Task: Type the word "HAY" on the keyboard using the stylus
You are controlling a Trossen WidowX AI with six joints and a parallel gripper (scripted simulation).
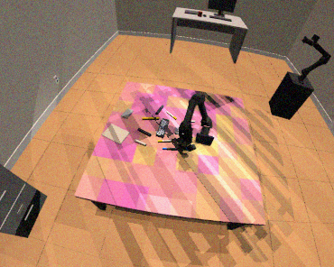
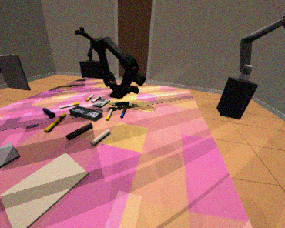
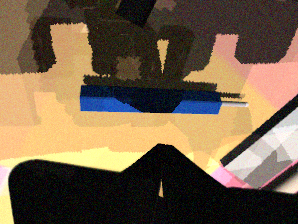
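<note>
Now: gripper tip 3 cm short of the blue stylus, 3 cm above it and 1 cm to the left of it. From my gripper tip the other things lie so: yellow marker: 36 cm ahead, 18 cm to the right, 3 cm below; then blue-tipped pen: 13 cm ahead, 8 cm to the left, 3 cm below; then white sheet: 58 cm ahead, 7 cm to the left, 4 cm below.
</note>
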